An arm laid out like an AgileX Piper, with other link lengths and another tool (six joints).
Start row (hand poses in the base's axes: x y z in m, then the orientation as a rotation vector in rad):
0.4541, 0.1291, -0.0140, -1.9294, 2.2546, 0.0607
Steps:
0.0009, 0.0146, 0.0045, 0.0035, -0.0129, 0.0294
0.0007, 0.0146, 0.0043, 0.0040, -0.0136, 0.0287
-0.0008, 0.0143, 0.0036, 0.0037, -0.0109, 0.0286
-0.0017, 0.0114, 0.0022, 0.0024, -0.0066, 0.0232
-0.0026, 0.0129, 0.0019, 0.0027, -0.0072, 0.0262
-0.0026, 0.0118, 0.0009, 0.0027, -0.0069, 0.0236
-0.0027, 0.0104, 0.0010, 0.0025, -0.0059, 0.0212
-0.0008, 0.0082, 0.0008, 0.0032, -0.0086, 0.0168
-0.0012, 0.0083, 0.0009, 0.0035, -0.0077, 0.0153
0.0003, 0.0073, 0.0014, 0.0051, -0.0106, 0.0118
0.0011, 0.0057, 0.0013, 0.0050, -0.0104, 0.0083
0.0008, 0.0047, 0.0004, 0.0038, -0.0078, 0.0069
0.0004, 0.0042, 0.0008, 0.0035, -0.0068, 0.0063
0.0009, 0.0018, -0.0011, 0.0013, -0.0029, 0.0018
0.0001, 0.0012, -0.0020, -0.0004, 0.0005, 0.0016
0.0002, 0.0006, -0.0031, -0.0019, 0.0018, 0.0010
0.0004, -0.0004, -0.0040, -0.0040, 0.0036, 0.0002
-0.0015, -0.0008, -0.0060, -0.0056, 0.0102, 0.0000
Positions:
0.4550, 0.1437, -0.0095, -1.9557, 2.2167, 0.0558
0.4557, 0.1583, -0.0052, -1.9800, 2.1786, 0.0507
0.4549, 0.1726, -0.0016, -2.0048, 2.1421, 0.0480
0.4532, 0.1840, 0.0006, -2.0257, 2.1139, 0.0474
0.4506, 0.1969, 0.0025, -2.0490, 2.0820, 0.0470
0.4480, 0.2087, 0.0034, -2.0693, 2.0527, 0.0465
0.4453, 0.2191, 0.0044, -2.0873, 2.0264, 0.0464
0.4445, 0.2273, 0.0052, -2.0991, 2.0027, 0.0434
0.4433, 0.2356, 0.0061, -2.1093, 1.9809, 0.0414
0.4436, 0.2429, 0.0075, -2.1138, 1.9604, 0.0373
0.4447, 0.2486, 0.0088, -2.1148, 1.9437, 0.0327
0.4455, 0.2533, 0.0092, -2.1161, 1.9305, 0.0294
0.4459, 0.2575, 0.0100, -2.1174, 1.9186, 0.0268
0.4468, 0.2593, 0.0089, -2.1172, 1.9145, 0.0253
0.4469, 0.2605, 0.0069, -2.1192, 1.9133, 0.0258
0.4471, 0.2611, 0.0038, -2.1221, 1.9140, 0.0261
0.4475, 0.2607, -0.0002, -2.1262, 1.9174, 0.0262
0.4460, 0.2599, -0.0062, -2.1337, 1.9254, 0.0318

